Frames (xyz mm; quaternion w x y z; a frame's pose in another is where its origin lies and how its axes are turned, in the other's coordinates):
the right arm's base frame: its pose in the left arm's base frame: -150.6 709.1 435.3 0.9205 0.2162 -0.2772 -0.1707
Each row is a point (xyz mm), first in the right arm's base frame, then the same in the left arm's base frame.
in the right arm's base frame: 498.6 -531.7 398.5
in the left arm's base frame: -93.8 -79.3 691.0
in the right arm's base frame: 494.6 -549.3 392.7
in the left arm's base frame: -97.0 -90.7 676.2
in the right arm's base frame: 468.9 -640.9 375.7
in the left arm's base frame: -125.1 -152.1 607.1
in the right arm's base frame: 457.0 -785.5 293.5
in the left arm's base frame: -114.6 -244.6 468.8
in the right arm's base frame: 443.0 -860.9 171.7
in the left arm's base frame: -69.1 -265.6 333.8
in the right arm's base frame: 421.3 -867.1 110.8
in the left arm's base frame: -51.9 -242.9 275.4
